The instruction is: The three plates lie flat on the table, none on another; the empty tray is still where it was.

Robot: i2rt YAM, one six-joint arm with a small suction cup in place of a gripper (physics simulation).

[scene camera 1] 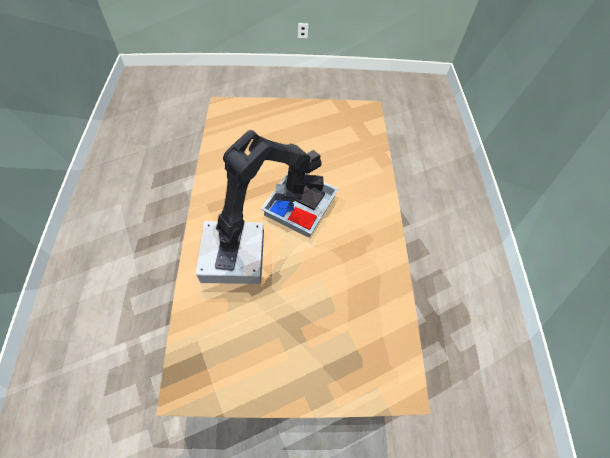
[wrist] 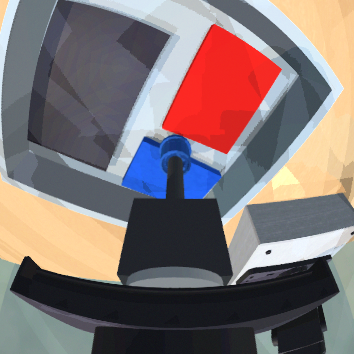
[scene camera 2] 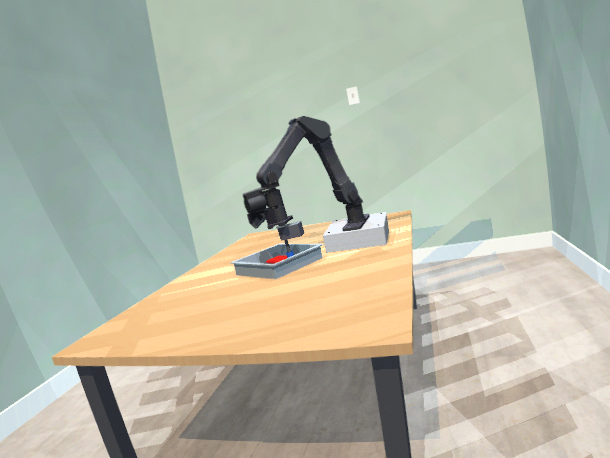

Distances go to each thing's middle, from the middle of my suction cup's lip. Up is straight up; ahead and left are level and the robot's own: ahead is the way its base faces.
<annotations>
I see the grey tray [scene camera 2: 252, 265] 4 cm ahead of my suction cup and 3 cm to the left of it. From my suction cup the other things lie so: red plate [wrist: 227, 79]: 5 cm ahead, 4 cm to the right, 2 cm below; then dark grey plate [wrist: 90, 68]: 5 cm ahead, 8 cm to the left, 2 cm below; then blue plate [wrist: 143, 174]: 4 cm behind, 2 cm below.
</annotations>
